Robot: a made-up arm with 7 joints. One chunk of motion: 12 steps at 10 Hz.
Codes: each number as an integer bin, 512 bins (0 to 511) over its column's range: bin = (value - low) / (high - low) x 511, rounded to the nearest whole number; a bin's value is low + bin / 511 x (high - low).
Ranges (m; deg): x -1.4..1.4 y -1.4..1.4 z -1.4..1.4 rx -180..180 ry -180..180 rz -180..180
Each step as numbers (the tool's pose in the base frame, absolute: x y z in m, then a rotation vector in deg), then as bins.
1 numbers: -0.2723 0.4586 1.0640 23.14 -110.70 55.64
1 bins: 206 339 450 288 98 334
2 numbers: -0.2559 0.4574 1.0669 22.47 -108.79 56.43
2 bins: 209 339 450 287 101 336
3 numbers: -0.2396 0.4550 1.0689 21.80 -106.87 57.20
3 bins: 212 339 451 286 104 337
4 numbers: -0.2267 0.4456 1.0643 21.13 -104.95 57.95
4 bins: 214 337 450 285 107 338
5 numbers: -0.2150 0.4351 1.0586 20.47 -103.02 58.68
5 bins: 216 335 449 285 109 339
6 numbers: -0.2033 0.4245 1.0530 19.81 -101.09 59.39
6 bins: 218 333 448 284 112 340
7 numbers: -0.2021 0.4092 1.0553 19.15 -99.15 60.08
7 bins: 219 330 448 283 115 341
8 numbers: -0.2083 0.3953 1.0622 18.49 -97.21 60.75
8 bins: 217 328 449 282 118 342
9 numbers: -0.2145 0.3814 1.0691 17.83 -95.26 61.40
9 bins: 216 325 451 281 120 343
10 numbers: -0.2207 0.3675 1.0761 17.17 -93.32 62.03
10 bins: 215 323 452 280 123 344
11 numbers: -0.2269 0.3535 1.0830 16.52 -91.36 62.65
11 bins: 214 320 453 279 126 344
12 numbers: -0.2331 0.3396 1.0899 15.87 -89.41 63.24
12 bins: 213 317 454 278 129 345
